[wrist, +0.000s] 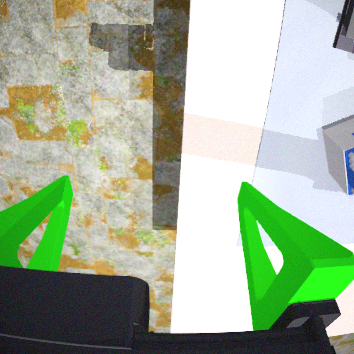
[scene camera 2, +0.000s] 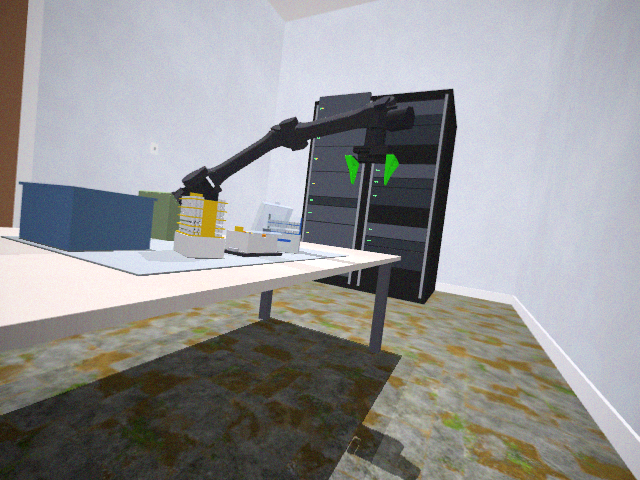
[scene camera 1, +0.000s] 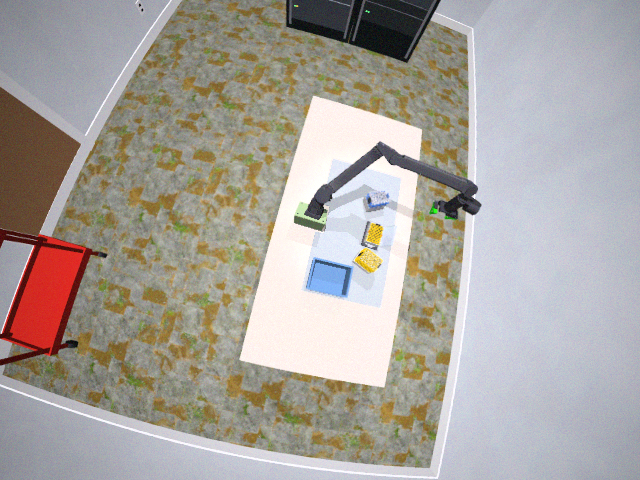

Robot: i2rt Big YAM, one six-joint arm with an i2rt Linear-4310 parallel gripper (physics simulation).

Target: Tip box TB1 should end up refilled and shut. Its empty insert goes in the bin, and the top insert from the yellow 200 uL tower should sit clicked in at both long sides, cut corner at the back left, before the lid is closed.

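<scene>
A low pale box with a yellow insert [scene camera 1: 374,233] [scene camera 2: 253,241] stands on a dark base mid-mat; it looks like TB1, but no label is readable, and its lid cannot be made out. The yellow tower [scene camera 1: 368,260] [scene camera 2: 200,222], a stack of yellow inserts on a white base, stands beside it, turned at an angle. The blue bin [scene camera 1: 349,281] [scene camera 2: 111,222] stands near the tower; its inside floor shows in scene camera 1. My gripper [scene camera 1: 442,213] [scene camera 2: 369,183] [wrist: 154,186] is open and empty, high up and out past the table's long edge, pointing down, apart from all boxes.
A box with blue parts [scene camera 1: 377,199] [scene camera 2: 284,240] stands on the mat [scene camera 1: 343,173], with a raised pale lid [scene camera 2: 275,213] at its back. The green arm base [scene camera 1: 310,217] is at the table's far edge. A red cart [scene camera 1: 45,299] and black racks [scene camera 1: 320,18] stand away from the table.
</scene>
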